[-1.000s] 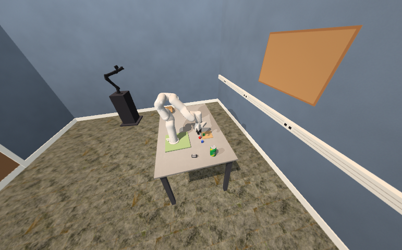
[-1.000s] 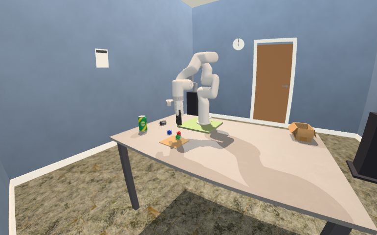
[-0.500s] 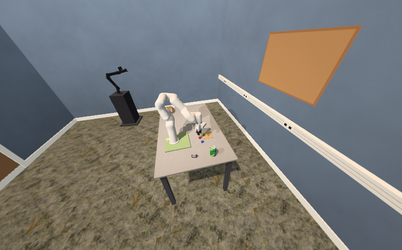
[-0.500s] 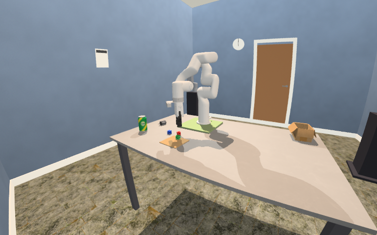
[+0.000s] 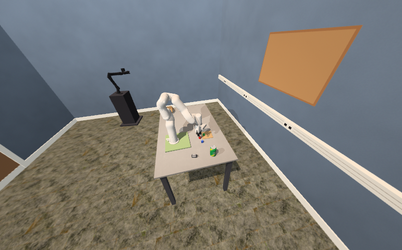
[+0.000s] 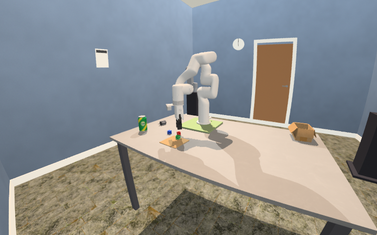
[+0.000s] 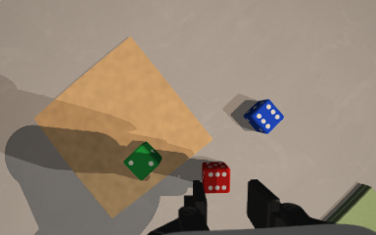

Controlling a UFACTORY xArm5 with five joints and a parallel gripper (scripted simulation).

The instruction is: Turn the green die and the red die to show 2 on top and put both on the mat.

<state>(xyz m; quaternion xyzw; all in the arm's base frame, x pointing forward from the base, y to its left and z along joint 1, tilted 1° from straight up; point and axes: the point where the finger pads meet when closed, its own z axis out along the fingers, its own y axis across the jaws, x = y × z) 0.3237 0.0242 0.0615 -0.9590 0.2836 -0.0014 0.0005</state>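
The red die is 60 mm below my hand. Also, from my hand: blue die (30 mm ahead, 80 mm to the right, 60 mm below); green die (60 mm ahead, 50 mm to the left, 60 mm below); mat (100 mm ahead, 60 mm to the left, 70 mm below).
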